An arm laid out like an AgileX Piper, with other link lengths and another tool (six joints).
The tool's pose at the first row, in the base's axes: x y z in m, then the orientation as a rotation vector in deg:
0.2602, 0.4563, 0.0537, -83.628, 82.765, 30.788
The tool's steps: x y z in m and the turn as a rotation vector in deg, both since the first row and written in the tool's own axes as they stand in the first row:
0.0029, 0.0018, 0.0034, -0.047, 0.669, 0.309
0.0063, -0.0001, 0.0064, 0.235, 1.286, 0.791
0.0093, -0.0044, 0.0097, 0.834, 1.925, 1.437
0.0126, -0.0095, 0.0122, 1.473, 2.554, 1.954
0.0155, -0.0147, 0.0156, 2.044, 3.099, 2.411
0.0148, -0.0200, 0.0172, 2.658, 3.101, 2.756
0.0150, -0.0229, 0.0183, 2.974, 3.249, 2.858
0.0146, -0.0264, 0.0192, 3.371, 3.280, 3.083
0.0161, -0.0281, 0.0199, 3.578, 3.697, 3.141
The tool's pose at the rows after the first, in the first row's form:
0.2602, 0.4581, 0.0492, -83.770, 83.531, 30.574
0.2635, 0.4586, 0.0457, -83.513, 84.420, 30.239
0.2692, 0.4591, 0.0431, -82.902, 85.478, 29.736
0.2753, 0.4587, 0.0409, -82.335, 86.423, 29.126
0.2818, 0.4591, 0.0387, -81.819, 87.246, 28.588
0.2871, 0.4599, 0.0403, -81.100, 87.556, 28.310
0.2902, 0.4602, 0.0406, -80.846, 87.769, 28.022
0.2936, 0.4605, 0.0417, -80.392, 87.991, 27.824
0.2957, 0.4601, 0.0407, -80.370, 88.372, 27.413

